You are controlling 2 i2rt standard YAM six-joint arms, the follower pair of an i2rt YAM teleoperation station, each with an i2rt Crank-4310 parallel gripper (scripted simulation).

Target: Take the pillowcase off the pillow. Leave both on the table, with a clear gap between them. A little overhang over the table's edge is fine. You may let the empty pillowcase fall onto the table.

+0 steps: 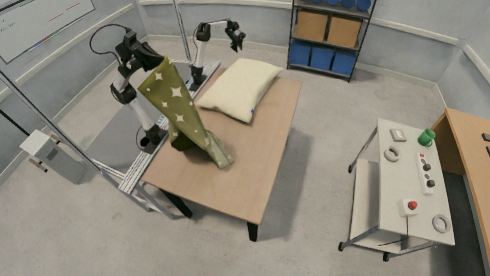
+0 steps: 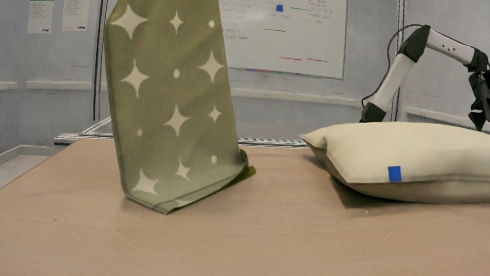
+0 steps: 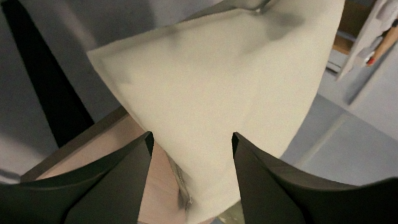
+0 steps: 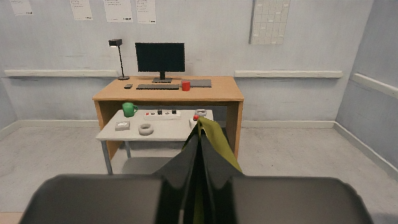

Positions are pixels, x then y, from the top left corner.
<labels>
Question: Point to a cream pillow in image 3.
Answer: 193, 83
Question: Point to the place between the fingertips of my left gripper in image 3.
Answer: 192, 134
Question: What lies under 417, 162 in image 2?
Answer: A cream pillow.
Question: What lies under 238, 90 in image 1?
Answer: A cream pillow.
</labels>
